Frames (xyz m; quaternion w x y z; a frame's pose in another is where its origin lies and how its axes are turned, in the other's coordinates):
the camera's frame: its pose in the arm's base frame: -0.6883 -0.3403 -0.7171 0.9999 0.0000 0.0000 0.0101
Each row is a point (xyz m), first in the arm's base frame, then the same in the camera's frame.
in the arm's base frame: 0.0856 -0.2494 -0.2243
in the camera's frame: 0.7756 0.0752 0.4928
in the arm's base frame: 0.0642 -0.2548 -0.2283
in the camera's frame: 0.7541 0.0703 0.4888
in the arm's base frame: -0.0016 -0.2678 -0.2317
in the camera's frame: 0.6880 0.0586 0.4854
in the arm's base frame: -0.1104 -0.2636 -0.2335
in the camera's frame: 0.5793 0.0650 0.4836
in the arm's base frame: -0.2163 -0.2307 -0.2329
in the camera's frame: 0.4741 0.1000 0.4842
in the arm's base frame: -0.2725 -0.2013 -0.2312
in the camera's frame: 0.4185 0.1306 0.4859
